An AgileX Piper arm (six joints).
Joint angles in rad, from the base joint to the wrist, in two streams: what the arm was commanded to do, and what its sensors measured. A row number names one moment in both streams.
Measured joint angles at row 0:
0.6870, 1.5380, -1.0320, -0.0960, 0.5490, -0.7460
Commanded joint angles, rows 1 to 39:
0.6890, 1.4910, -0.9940, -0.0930, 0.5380, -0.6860
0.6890, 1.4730, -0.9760, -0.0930, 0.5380, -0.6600
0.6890, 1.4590, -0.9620, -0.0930, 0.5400, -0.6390
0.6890, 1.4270, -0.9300, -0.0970, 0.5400, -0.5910
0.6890, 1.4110, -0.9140, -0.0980, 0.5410, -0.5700
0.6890, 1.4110, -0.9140, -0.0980, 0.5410, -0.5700
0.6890, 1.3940, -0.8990, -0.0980, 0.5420, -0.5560
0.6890, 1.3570, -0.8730, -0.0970, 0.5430, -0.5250
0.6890, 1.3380, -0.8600, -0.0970, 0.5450, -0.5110
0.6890, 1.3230, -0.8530, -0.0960, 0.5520, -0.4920
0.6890, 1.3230, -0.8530, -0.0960, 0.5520, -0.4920
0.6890, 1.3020, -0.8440, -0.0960, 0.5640, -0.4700
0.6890, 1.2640, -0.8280, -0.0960, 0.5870, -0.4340
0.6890, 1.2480, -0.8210, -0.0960, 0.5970, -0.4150
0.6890, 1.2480, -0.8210, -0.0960, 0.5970, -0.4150
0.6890, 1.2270, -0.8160, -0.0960, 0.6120, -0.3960
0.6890, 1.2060, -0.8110, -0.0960, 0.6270, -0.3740
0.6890, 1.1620, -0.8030, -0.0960, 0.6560, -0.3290
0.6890, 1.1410, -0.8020, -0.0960, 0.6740, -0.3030
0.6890, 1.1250, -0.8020, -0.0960, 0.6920, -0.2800
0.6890, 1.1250, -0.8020, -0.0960, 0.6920, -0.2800
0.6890, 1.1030, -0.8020, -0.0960, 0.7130, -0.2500
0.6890, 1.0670, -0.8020, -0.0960, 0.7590, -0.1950
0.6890, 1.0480, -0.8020, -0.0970, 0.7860, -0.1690
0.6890, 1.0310, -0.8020, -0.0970, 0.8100, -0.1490
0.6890, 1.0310, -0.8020, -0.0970, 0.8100, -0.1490
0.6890, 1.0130, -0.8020, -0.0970, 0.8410, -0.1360
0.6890, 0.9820, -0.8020, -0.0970, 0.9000, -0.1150
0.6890, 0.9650, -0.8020, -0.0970, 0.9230, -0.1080
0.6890, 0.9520, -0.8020, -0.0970, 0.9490, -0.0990
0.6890, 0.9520, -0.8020, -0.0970, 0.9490, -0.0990
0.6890, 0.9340, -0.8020, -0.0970, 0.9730, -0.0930
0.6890, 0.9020, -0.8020, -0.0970, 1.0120, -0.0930
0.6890, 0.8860, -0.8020, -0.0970, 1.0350, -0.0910
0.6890, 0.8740, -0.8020, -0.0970, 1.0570, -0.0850
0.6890, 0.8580, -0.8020, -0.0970, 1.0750, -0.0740
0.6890, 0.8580, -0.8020, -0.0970, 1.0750, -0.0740
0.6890, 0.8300, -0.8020, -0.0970, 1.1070, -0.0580
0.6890, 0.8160, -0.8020, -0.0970, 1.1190, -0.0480
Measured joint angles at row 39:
0.6870, 0.8520, -0.8080, -0.0960, 1.0710, -0.0770
